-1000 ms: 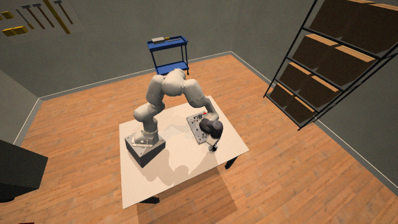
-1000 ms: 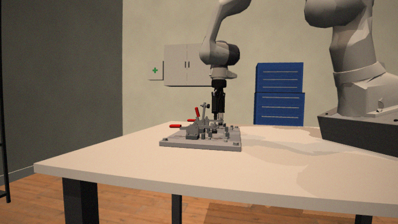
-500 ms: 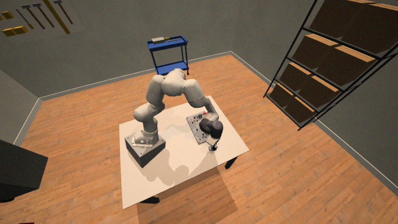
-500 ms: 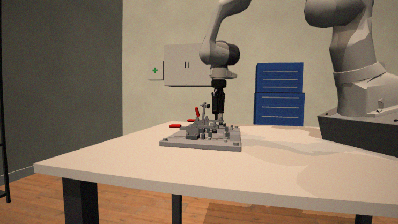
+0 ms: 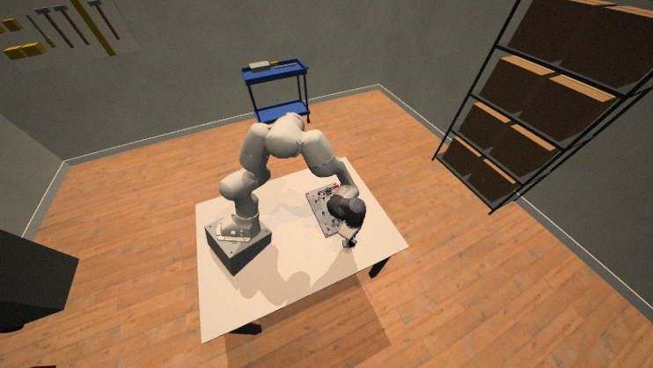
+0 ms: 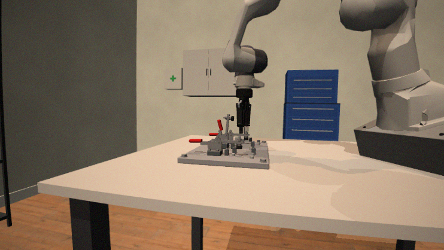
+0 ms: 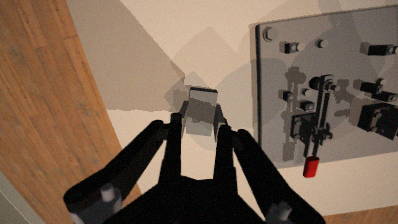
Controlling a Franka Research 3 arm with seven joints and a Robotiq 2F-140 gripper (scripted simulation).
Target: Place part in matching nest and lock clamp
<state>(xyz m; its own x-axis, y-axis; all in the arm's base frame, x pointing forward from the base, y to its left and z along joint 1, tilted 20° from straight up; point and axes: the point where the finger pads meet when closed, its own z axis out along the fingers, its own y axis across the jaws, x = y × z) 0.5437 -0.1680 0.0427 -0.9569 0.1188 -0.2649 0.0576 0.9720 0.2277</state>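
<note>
The grey fixture plate lies 26 cm to the left of my hand, 4 cm behind it and 3 cm below it. The rest, counted from my hand: grey block part 3 cm below.
</note>
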